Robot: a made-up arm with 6 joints.
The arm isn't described. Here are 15 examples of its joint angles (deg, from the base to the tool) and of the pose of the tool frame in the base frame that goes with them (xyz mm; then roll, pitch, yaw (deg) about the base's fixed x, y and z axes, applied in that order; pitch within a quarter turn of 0, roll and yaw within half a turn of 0).
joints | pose
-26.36 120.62 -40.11 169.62 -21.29 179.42 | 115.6 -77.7 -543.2 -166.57 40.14 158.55
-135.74 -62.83 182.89 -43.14 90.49 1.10 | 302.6 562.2 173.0 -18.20 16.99 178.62
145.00 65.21 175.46 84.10 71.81 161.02 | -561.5 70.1 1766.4 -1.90 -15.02 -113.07
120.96 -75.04 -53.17 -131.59 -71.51 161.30 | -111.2 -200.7 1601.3 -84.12 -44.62 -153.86
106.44 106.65 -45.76 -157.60 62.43 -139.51 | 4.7 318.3 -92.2 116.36 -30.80 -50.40
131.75 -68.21 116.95 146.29 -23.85 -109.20 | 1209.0 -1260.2 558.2 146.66 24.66 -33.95
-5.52 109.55 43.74 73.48 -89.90 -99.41 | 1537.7 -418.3 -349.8 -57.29 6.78 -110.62
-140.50 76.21 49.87 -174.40 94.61 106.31 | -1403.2 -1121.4 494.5 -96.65 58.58 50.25
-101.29 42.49 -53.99 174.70 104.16 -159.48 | -118.1 -719.9 636.9 160.12 -20.61 73.22
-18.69 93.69 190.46 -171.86 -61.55 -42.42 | 535.0 -144.2 1424.2 41.39 -21.74 153.61
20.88 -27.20 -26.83 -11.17 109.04 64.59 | 411.0 101.9 2010.0 84.70 -67.71 -130.26
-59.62 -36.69 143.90 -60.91 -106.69 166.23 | -363.6 1083.6 1289.3 112.22 -27.95 11.74
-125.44 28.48 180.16 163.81 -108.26 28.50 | 65.0 219.2 1379.1 24.40 72.08 113.92
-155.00 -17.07 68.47 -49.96 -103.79 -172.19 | 205.6 -133.8 2289.6 175.75 16.63 -104.10
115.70 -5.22 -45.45 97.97 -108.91 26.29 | -110.7 834.9 1368.6 -153.62 -18.03 15.85
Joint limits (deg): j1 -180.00..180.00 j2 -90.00..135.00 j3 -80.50..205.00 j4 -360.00..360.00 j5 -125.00..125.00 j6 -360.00..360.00
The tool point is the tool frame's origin. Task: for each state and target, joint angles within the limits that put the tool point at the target. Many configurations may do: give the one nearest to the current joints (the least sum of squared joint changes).
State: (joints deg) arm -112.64 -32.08 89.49 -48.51 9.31 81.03
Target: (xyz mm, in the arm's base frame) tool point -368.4 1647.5 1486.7
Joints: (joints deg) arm -79.08 -54.99 94.05 -48.65 13.69 81.03
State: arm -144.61 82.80 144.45 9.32 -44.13 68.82
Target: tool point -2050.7 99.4 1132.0
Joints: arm -180.00 87.17 108.36 33.74 -39.73 68.82
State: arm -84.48 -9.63 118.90 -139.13 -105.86 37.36
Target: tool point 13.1 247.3 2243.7
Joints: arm -68.12 10.12 106.40 -157.15 -106.32 37.36
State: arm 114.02 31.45 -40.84 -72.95 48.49 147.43
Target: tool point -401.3 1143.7 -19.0
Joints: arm 117.70 66.61 -33.77 -69.45 42.30 147.43
